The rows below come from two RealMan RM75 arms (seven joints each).
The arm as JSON. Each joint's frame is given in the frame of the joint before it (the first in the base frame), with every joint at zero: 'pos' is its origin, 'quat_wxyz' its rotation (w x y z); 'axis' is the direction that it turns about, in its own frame. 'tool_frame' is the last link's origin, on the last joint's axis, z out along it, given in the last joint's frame.
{
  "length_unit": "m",
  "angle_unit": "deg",
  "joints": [
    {
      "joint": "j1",
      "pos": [
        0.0,
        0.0,
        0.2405
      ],
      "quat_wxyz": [
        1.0,
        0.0,
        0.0,
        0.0
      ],
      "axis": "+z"
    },
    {
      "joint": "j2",
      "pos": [
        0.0,
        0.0,
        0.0
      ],
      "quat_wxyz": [
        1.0,
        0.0,
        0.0,
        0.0
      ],
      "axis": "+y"
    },
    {
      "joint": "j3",
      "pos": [
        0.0,
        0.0,
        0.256
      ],
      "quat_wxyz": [
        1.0,
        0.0,
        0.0,
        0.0
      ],
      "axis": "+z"
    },
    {
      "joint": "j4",
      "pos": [
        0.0,
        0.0,
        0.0
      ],
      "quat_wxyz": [
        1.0,
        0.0,
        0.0,
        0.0
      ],
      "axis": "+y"
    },
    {
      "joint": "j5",
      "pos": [
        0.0,
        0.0,
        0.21
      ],
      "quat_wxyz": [
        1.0,
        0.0,
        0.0,
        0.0
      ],
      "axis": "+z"
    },
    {
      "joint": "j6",
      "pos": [
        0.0,
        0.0,
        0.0
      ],
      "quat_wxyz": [
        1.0,
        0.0,
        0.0,
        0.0
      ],
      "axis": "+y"
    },
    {
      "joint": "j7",
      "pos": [
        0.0,
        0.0,
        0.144
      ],
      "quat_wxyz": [
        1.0,
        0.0,
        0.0,
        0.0
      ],
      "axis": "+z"
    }
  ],
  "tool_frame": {
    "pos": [
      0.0,
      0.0,
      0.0
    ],
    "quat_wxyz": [
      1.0,
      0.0,
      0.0,
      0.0
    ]
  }
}
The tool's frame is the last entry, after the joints.
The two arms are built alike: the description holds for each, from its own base.
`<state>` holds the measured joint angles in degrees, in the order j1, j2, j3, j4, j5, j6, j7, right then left.
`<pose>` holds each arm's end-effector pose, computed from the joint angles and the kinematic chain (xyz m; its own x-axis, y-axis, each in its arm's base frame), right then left.
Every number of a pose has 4 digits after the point.
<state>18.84 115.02 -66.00 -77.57 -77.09 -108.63 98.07 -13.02 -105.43 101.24 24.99 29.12 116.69 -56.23</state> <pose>0.1361 0.2645 0.0812 0.7488 0.0038 -0.6628 0.0595 -0.9963 0.0615 -0.2620 0.2124 0.0601 0.3073 0.0574 0.9499 0.2274 -0.9737 -0.0147</pose>
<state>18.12 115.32 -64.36 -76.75 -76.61 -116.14 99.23 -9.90 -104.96 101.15 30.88 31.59 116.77 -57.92</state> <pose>0.1451 0.2466 0.0851 0.7463 -0.0283 -0.6651 0.0986 -0.9834 0.1525 -0.2574 0.1995 0.0615 0.3133 0.0744 0.9467 0.1804 -0.9834 0.0176</pose>
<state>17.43 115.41 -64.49 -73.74 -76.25 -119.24 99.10 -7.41 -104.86 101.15 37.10 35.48 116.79 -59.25</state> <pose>0.1554 0.2386 0.0821 0.7340 -0.0817 -0.6742 0.0889 -0.9726 0.2146 -0.2490 0.1870 0.0586 0.3368 0.0919 0.9371 0.1084 -0.9924 0.0583</pose>
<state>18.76 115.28 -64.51 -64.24 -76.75 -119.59 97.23 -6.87 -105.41 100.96 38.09 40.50 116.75 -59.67</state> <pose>0.1714 0.2447 0.0705 0.6918 -0.1891 -0.6968 0.0155 -0.9610 0.2762 -0.2490 0.1787 0.0486 0.3832 0.1345 0.9138 0.0817 -0.9904 0.1114</pose>
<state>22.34 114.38 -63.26 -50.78 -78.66 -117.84 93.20 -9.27 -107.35 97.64 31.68 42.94 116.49 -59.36</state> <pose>0.1903 0.2610 0.0558 0.6393 -0.2919 -0.7114 -0.0879 -0.9468 0.3095 -0.2564 0.1875 0.0390 0.3846 0.1611 0.9089 0.1501 -0.9825 0.1106</pose>
